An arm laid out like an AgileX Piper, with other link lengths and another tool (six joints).
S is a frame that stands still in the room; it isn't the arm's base.
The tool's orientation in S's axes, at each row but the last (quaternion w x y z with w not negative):
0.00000, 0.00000, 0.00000, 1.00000
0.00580, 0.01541, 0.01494, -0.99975
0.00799, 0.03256, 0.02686, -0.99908
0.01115, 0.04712, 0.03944, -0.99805
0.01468, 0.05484, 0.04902, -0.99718
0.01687, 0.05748, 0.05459, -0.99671
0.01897, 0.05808, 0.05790, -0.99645
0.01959, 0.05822, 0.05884, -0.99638
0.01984, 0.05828, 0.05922, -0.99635
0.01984, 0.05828, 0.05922, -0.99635
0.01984, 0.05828, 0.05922, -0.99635
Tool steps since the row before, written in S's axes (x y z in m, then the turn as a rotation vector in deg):
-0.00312, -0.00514, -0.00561, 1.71, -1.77, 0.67
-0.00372, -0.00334, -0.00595, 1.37, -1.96, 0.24
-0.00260, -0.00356, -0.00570, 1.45, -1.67, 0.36
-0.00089, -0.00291, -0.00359, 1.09, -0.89, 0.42
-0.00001, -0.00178, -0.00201, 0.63, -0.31, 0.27
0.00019, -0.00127, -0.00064, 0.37, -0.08, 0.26
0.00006, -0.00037, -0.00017, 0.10, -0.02, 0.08
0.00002, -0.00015, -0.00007, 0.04, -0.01, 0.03
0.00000, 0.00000, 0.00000, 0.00, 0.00, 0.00
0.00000, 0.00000, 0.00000, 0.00, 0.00, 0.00
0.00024, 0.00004, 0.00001, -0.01, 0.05, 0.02
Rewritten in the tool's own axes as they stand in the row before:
0.00312, 0.00514, -0.00561, -1.71, 1.77, 0.67
0.00394, 0.00347, -0.00573, -1.35, 1.97, 0.26
0.00302, 0.00381, -0.00532, -1.45, 1.67, 0.36
0.00128, 0.00316, -0.00325, -1.11, 0.88, 0.39
0.00028, 0.00196, -0.00181, -0.65, 0.30, 0.23
-0.00008, 0.00134, -0.00051, -0.40, 0.07, 0.22
-0.00003, 0.00039, -0.00013, -0.11, 0.02, 0.07
-0.00001, 0.00016, -0.00005, -0.04, 0.01, 0.03
0.00000, 0.00000, 0.00000, 0.00, 0.00, 0.00
0.00000, 0.00000, 0.00000, 0.00, 0.00, 0.00
-0.00024, -0.00003, -0.00002, 0.01, -0.05, 0.01

